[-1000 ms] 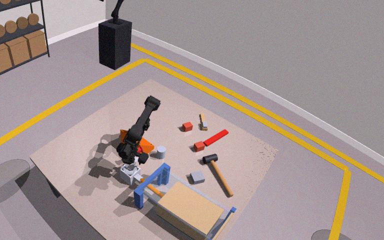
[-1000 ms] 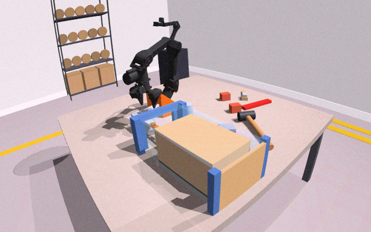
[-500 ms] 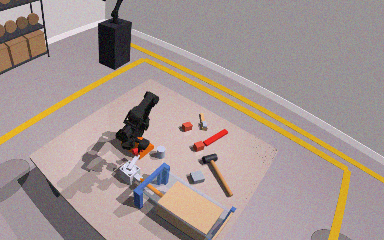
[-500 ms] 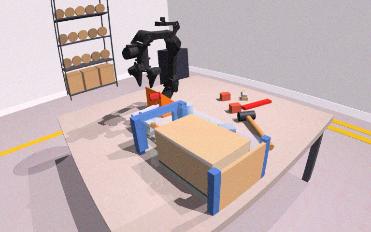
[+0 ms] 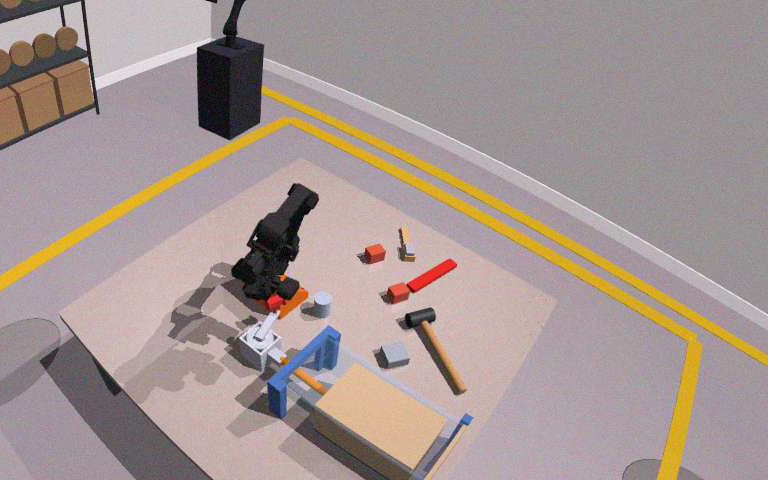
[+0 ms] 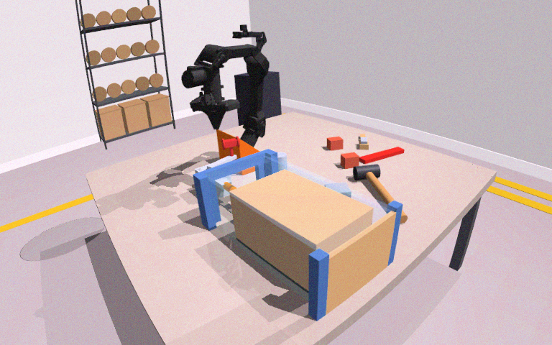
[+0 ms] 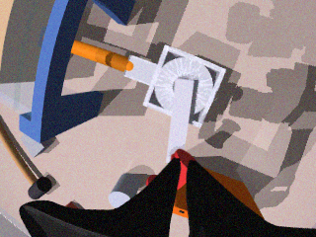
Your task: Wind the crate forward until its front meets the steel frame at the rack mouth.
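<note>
The red knob is 1 cm behind my gripper tip, 6 cm to the left of it and 8 cm below it. Round my gripper tip: grey hand winch: 1 cm behind, 5 cm to the right, 18 cm below; blue steel frame: 17 cm ahead, 6 cm to the right, 11 cm below; winch handle: 2 cm to the left, 11 cm below.
</note>
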